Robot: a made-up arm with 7 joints.
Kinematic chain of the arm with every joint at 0, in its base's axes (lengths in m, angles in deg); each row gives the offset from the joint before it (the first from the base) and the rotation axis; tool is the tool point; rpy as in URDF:
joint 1: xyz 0 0 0.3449 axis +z
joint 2: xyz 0 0 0 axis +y
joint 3: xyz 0 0 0.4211 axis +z
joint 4: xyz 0.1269 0 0 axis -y
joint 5: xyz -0.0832 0 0.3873 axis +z
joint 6: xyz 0 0 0 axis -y
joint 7: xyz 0.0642 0 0 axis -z
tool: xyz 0 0 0 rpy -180 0 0
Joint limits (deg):
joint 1: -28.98..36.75
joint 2: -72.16..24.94
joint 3: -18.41..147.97
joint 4: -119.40..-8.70
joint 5: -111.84..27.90
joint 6: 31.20..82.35
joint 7: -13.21..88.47
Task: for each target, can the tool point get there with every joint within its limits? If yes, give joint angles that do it. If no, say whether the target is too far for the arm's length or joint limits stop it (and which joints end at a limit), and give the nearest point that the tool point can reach.
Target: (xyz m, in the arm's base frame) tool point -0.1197 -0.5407 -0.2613
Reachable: no: joint limits stop it (at a limit: joint 1, joint 2, joint 3, joint 4, joint 5, joint 6) | nearest point -0.4452 -0.0218 -0.0049 | short by 0.664 m
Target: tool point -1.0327 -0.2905 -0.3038
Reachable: no: too far | nearest point -0.7363 -0.1878 0.0759 | short by 0.493 m
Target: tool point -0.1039 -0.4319 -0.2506
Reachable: no: joint limits stop it (at a limit: joint 1, joint 2, joint 3, joint 4, joint 5, joint 6) | nearest point -0.4452 -0.0218 -0.0049 | short by 0.587 m
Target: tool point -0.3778 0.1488 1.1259
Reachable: yes | joints 28.04 -20.39 86.15 -30.49 -6.72 55.04 50.56
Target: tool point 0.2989 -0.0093 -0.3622
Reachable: no: joint limits stop it (at a limit: joint 1, joint 2, joint 3, joint 4) | nearest point -0.1947 0.4021 -0.0012 | short by 0.737 m
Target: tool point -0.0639 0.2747 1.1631
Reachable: yes | joints -13.94 -2.83 108.00 -23.28 6.30 35.60 73.40
